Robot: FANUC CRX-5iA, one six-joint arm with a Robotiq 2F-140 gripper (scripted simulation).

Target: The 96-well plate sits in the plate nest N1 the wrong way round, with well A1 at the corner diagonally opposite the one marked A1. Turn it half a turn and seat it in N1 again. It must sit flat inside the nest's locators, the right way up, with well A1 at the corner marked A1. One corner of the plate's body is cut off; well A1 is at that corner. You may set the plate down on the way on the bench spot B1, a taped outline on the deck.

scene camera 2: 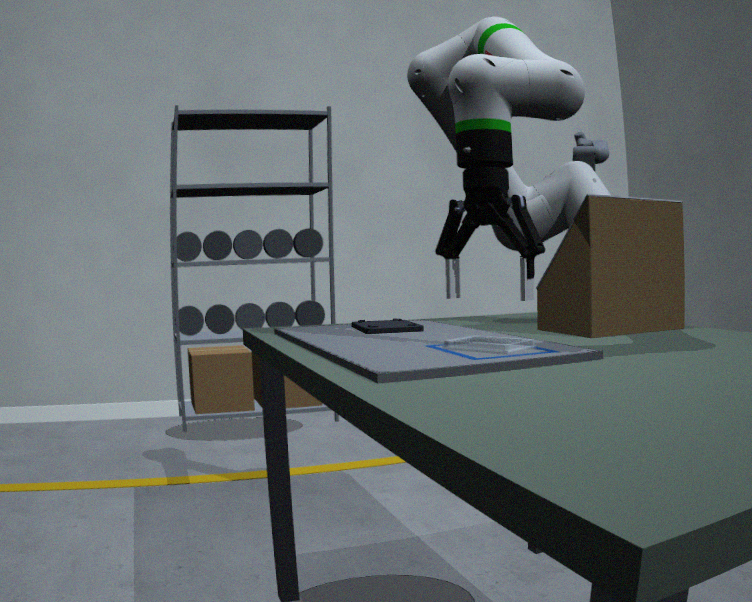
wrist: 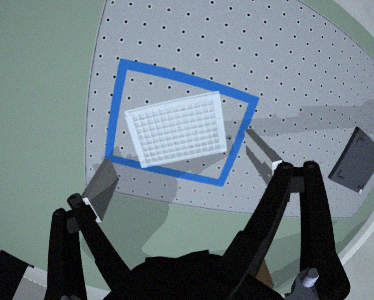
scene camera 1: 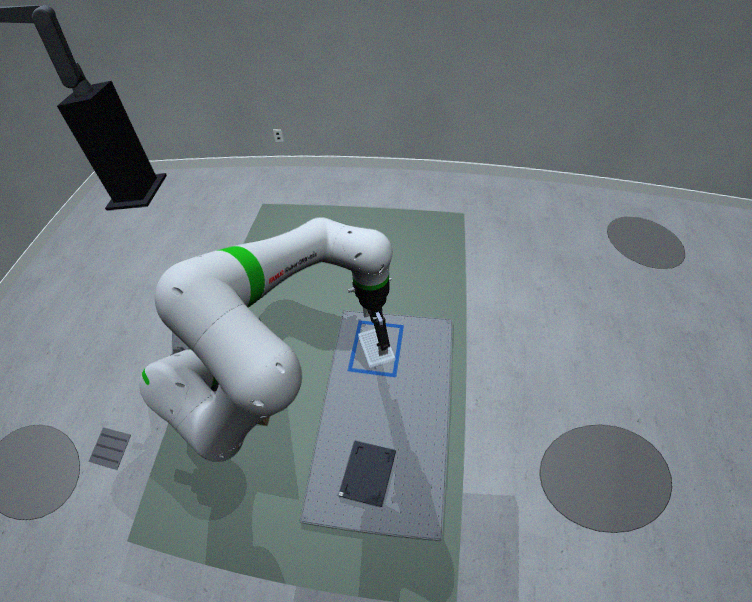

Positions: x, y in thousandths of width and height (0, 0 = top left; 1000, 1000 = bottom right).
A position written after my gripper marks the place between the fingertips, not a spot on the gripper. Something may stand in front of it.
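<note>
Scene camera 2 shows me my gripper (scene camera 2: 651, 498), and I find it as well in the wrist view (wrist: 477, 522) and in scene camera 1 (scene camera 1: 499, 556). I also see a white 96-well plate (wrist: 410, 485). A dark plate nest N1 (scene camera 1: 490, 785) is there too, visible in scene camera 2 (scene camera 2: 511, 542) as well.
</note>
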